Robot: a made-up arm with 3 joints. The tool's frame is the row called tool.
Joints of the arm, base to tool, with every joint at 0 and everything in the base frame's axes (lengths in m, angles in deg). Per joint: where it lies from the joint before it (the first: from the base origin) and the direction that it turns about. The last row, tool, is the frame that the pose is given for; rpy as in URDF.
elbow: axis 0.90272 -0.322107 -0.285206 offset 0 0.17 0.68
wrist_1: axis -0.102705 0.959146 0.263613 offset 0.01 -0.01 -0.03
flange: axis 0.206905 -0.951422 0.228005 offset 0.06 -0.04 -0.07
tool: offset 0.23 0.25 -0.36 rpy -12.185 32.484 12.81
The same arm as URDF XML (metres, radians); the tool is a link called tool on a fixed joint. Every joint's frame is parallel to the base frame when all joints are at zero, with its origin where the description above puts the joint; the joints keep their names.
<robot name="arm">
  <joint name="tool_joint" type="fixed">
    <parent link="link3"/>
    <child link="tool"/>
    <origin xyz="0.23 0.25 -0.36" rpy="-0.2127 0.567 0.2236"/>
  </joint>
  <joint name="flange" type="continuous">
    <parent link="link2"/>
    <child link="link3"/>
    <origin xyz="0.06 -0.04 -0.07" rpy="0 0 0"/>
    <axis xyz="0.206905 -0.951422 0.228005"/>
  </joint>
  <joint name="wrist_1" type="continuous">
    <parent link="link1"/>
    <child link="link2"/>
    <origin xyz="0.01 -0.01 -0.03" rpy="0 0 0"/>
    <axis xyz="-0.102705 0.959146 0.263613"/>
  </joint>
  <joint name="elbow" type="continuous">
    <parent link="base"/>
    <child link="link1"/>
    <origin xyz="0 0.17 0.68" rpy="0 0 0"/>
    <axis xyz="0.90272 -0.322107 -0.285206"/>
  </joint>
  <link name="base"/>
  <link name="link1"/>
  <link name="link2"/>
  <link name="link3"/>
  <link name="tool"/>
</robot>

